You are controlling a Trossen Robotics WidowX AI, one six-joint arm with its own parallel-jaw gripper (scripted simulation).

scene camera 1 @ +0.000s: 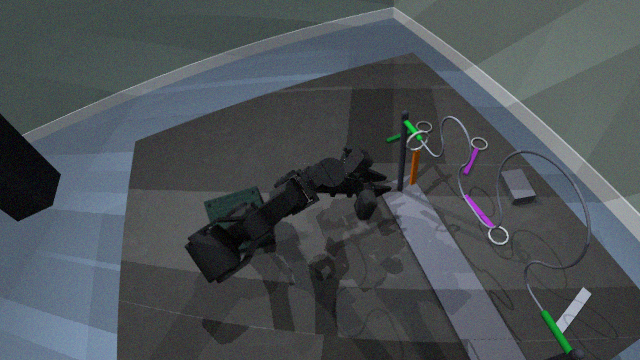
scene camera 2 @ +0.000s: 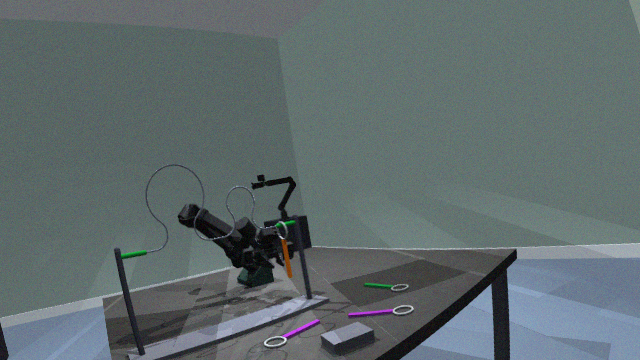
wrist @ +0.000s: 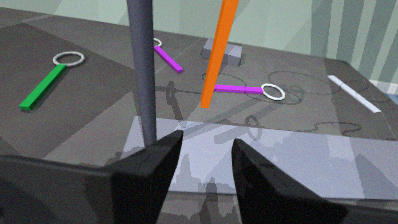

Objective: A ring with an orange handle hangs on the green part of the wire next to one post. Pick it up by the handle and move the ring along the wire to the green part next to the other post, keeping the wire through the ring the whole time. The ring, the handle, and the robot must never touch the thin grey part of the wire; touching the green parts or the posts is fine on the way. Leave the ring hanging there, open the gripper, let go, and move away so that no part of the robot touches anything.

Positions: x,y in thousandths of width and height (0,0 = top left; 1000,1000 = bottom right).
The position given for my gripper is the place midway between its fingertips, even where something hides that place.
I see my gripper (scene camera 1: 607,510), a green-handled ring (wrist: 84,440) and a grey block (scene camera 1: 807,515).
My gripper shows as well in scene camera 2 (scene camera 2: 437,740) and in the wrist view (wrist: 521,627).
